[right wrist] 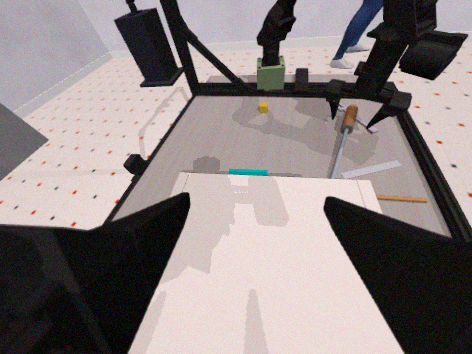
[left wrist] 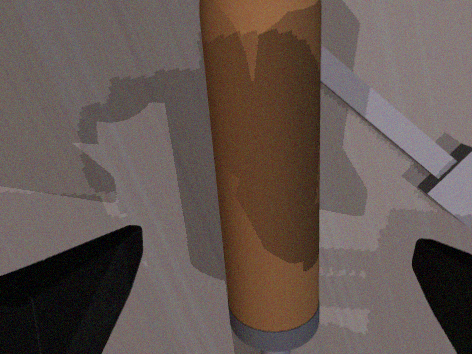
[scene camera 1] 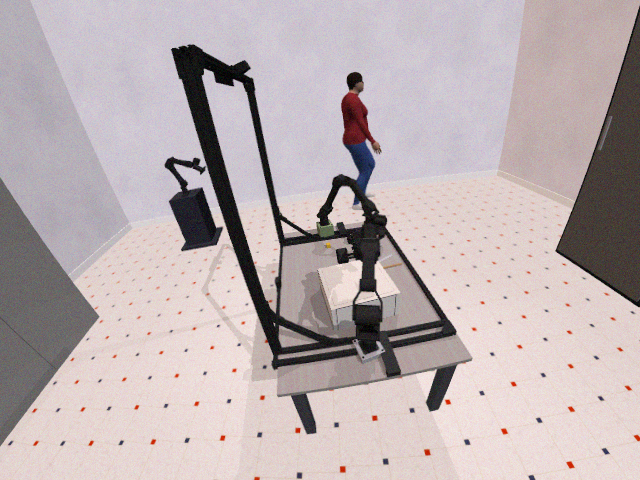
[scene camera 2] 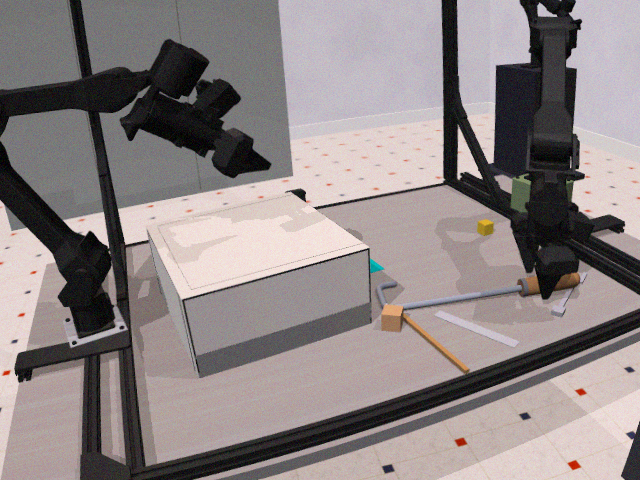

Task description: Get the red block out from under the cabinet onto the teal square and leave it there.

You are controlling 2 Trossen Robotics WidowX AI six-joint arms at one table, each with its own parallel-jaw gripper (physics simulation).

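Places are measured from the left arm's base along level axes (x ahead, y up, z right), in centimetres.
Pixels of known places: left gripper, fingertip midpoint: [right wrist: 349, 123] [left wrist: 277, 245] [scene camera 2: 536, 285]; right gripper, fingertip midpoint: [right wrist: 256, 200] [scene camera 1: 351, 254] [scene camera 2: 256, 157]; left arm's base, origin of the base link: [right wrist: 270, 62] [scene camera 1: 324, 223]; right arm's base, origin of the base link: [scene camera 1: 368, 345] [scene camera 2: 94, 324].
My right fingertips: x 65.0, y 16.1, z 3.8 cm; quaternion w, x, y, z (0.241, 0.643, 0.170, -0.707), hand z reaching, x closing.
Observation:
For each thing: its top centre in the pictures, then the offset to it from my right fingertips. "pt": a spot on its surface instead.
- white cabinet, middle of its top: [right wrist: 261, 277] [scene camera 2: 245, 235] [scene camera 1: 355, 279] dx +3.5, dy -12.4, dz -0.4 cm
- teal square, surface spot: [scene camera 2: 375, 266] pt dx -21.5, dy -25.9, dz -0.2 cm
- wooden handle, middle of its top: [left wrist: 271, 211] [scene camera 2: 547, 274] [right wrist: 352, 114] dx -40.1, dy -22.3, dz -26.7 cm
- yellow cube, middle of its top: [scene camera 2: 485, 222] [right wrist: 264, 104] [scene camera 1: 328, 243] dx -49.5, dy -23.4, dz -1.4 cm
- orange block, middle of its top: [scene camera 2: 392, 310] dx -12.3, dy -22.9, dz -19.0 cm
- thin stick, middle of its top: [scene camera 2: 432, 339] dx -14.4, dy -25.2, dz -26.4 cm
- pale flat strip, middle of its top: [scene camera 2: 475, 328] [right wrist: 371, 169] dx -22.4, dy -25.8, dz -27.4 cm
- grey metal tool, middle of its top: [left wrist: 300, 43] [scene camera 2: 569, 289] [right wrist: 354, 115] dx -43.5, dy -25.1, dz -29.5 cm
The white cabinet [scene camera 1: 341, 284] [scene camera 2: 273, 304] [right wrist: 280, 280] stands on the table. The red block does not show in any view. Part of the teal square [scene camera 2: 375, 266] [right wrist: 248, 172] shows beyond the cabinet's far edge. A hooked tool has a wooden handle [scene camera 2: 566, 281] [left wrist: 270, 150] [right wrist: 351, 116] and a grey rod [scene camera 2: 465, 297] [right wrist: 340, 152], with its bent end near the cabinet corner. My left gripper [scene camera 2: 537, 282] [left wrist: 277, 245] is open and low at the handle, which lies between the spread fingers, ungripped. My right gripper [scene camera 2: 268, 165] [right wrist: 256, 200] is open and empty, above the cabinet.
A yellow cube [scene camera 1: 328, 245] [scene camera 2: 484, 227] [right wrist: 263, 107] lies toward the left arm's base. An orange block [scene camera 2: 391, 317] with a thin stick [scene camera 2: 436, 344] and a pale flat strip [scene camera 2: 475, 329] lie near the rod. A grey metal tool [scene camera 2: 558, 310] [left wrist: 390, 115] lies beside the handle.

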